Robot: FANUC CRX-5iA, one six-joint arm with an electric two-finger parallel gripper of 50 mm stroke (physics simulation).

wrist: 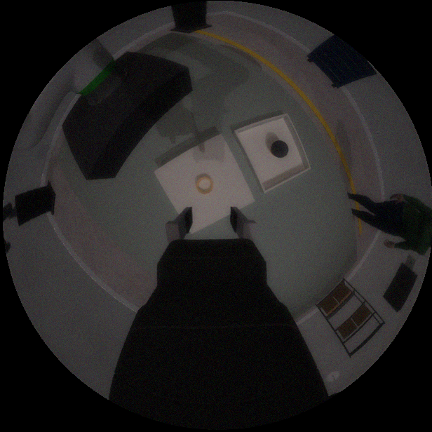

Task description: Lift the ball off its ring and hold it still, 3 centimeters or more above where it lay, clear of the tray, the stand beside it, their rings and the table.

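Note:
A dark ball (pixel 279 148) lies in the white walled tray (pixel 276 184), right of the middle of the wrist view; the ring under it is hidden. The pale stand (pixel 232 175), a flat square block, is left of the tray, with a narrow gap between them. An empty orange ring (pixel 204 184) lies on the stand's top. My gripper (pixel 210 214) is open with nothing between the fingers. Its fingertips show over the stand's near edge, to the lower left of the ball and apart from it.
A large black block (pixel 135 105) is at the upper left, near the robot's green-banded base (pixel 97 79). A yellow line (pixel 312 105) curves along the right side. A person in green (pixel 415 225) is at the far right, above a rack (pixel 346 281). A dark blue object (pixel 342 61) is at the upper right.

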